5 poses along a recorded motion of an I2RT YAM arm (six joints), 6.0 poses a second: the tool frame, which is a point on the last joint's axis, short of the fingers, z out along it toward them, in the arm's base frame.
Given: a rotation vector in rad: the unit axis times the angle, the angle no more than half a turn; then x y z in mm.
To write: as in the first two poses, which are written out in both.
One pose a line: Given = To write
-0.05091, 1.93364, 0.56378, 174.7, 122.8, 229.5 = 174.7, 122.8, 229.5, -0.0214, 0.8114, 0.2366, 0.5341
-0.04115, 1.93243, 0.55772, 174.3, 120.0, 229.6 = 174.3, 120.0, 229.6, -0.0173, 0.8113, 0.2342, 0.5354
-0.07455, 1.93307, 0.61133, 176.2, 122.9, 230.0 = 176.2, 122.9, 230.0, -0.0312, 0.8091, 0.2559, 0.5281
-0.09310, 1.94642, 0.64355, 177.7, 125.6, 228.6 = 177.7, 125.6, 228.6, -0.0388, 0.8112, 0.2682, 0.5182
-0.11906, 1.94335, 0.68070, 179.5, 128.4, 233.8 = 179.5, 128.4, 233.8, -0.0495, 0.8084, 0.2831, 0.5137
